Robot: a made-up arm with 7 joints.
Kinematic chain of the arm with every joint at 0, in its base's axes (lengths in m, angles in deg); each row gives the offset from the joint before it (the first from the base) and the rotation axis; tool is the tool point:
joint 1: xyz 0 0 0.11 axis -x
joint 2: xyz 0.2 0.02 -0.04 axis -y
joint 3: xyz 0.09 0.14 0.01 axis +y
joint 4: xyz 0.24 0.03 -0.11 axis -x
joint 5: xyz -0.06 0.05 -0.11 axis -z
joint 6: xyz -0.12 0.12 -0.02 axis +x
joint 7: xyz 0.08 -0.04 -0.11 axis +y
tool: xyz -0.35 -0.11 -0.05
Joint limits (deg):
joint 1: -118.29..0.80
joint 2: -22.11..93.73
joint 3: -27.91..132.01
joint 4: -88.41..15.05
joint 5: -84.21..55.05
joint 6: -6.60..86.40
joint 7: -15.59..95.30
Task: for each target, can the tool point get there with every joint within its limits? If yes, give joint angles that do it. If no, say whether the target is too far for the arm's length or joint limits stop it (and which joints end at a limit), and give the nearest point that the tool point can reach.
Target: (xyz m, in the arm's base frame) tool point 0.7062 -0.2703 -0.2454
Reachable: no: joint limits stop it (at a limit: joint 1, joint 3, joint 5, joint 7) | nearest point 0.6459 -0.1956 -0.2084 | short by 0.103 m
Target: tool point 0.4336 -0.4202 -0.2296
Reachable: no: joint limits stop it (at a limit: joint 2, joint 3, joint 5, joint 6, joint 7) | nearest point 0.4463 -0.3717 -0.1904 | short by 0.064 m
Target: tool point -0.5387 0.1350 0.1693
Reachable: no: joint limits stop it (at a limit: joint 3, joint 5, joint 7) | nearest point -0.3693 0.1455 0.1739 | short by 0.170 m
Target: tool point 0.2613 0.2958 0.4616
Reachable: yes | joints -96.07 49.07 22.32 -5.10 12.19 64.14 39.92
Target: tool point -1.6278 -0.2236 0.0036
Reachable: no: too far | nearest point -0.3611 -0.1083 0.2094 | short by 1.289 m
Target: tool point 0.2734 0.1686 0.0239
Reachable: yes | joints -39.06 53.93 39.65 2.24 -10.49 45.83 65.58
